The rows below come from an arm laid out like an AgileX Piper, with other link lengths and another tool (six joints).
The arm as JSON. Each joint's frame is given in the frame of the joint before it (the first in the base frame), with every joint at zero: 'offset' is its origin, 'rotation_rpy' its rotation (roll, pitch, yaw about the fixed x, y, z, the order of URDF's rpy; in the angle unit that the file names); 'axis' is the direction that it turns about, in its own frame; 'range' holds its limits. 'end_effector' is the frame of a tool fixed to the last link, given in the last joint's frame.
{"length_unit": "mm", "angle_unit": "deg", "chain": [
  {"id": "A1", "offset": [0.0, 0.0, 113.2], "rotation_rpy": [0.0, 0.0, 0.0], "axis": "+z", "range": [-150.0, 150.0]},
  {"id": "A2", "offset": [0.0, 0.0, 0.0], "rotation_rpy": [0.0, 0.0, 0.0], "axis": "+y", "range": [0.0, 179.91]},
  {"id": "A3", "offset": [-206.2, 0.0, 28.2], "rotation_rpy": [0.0, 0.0, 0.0], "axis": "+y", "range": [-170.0, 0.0]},
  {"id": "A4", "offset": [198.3, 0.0, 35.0], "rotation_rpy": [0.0, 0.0, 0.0], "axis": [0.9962, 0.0, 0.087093], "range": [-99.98, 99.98]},
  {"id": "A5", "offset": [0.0, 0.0, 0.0], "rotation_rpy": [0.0, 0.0, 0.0], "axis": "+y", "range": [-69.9, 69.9]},
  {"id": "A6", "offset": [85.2, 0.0, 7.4], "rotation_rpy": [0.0, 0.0, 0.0], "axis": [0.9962, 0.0, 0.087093], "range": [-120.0, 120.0]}
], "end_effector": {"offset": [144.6, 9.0, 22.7], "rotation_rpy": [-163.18, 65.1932, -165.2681]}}
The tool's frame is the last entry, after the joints.
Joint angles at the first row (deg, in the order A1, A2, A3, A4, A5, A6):
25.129, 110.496, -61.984, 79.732, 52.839, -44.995
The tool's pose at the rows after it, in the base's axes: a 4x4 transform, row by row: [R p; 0 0 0 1], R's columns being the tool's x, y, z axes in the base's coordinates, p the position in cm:
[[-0.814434 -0.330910 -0.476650 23.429], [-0.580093 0.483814 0.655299 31.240], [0.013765 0.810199 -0.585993 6.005], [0 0 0 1]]
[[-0.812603 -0.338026 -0.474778 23.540], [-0.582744 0.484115 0.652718 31.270], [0.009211 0.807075 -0.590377 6.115], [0 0 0 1]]
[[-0.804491 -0.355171 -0.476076 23.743], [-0.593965 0.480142 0.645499 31.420], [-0.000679 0.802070 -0.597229 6.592], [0 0 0 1]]
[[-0.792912 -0.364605 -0.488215 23.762], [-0.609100 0.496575 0.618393 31.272], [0.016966 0.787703 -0.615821 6.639], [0 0 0 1]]
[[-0.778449 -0.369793 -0.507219 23.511], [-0.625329 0.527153 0.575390 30.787], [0.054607 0.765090 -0.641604 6.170], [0 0 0 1]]
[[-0.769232 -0.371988 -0.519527 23.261], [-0.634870 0.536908 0.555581 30.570], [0.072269 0.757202 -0.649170 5.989], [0 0 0 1]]
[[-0.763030 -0.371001 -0.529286 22.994], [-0.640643 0.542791 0.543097 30.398], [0.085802 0.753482 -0.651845 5.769], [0 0 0 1]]
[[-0.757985 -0.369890 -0.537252 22.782], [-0.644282 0.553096 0.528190 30.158], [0.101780 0.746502 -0.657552 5.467], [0 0 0 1]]
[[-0.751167 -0.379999 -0.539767 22.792], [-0.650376 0.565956 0.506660 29.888], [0.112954 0.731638 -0.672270 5.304], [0 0 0 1]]
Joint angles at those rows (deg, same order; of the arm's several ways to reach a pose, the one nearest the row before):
25.128, 110.496, -61.984, 79.731, 52.752, -44.867
25.130, 110.495, -62.502, 79.256, 52.751, -44.602
25.129, 110.497, -64.275, 77.671, 53.311, -43.312
25.128, 110.496, -66.499, 73.670, 53.904, -39.733
25.129, 110.496, -68.249, 68.542, 54.584, -35.579
25.130, 110.496, -68.884, 66.465, 55.262, -33.982
25.130, 110.496, -68.885, 65.415, 55.671, -33.288
25.128, 110.496, -68.918, 64.072, 55.901, -32.363
25.129, 110.497, -69.834, 61.812, 56.226, -30.919

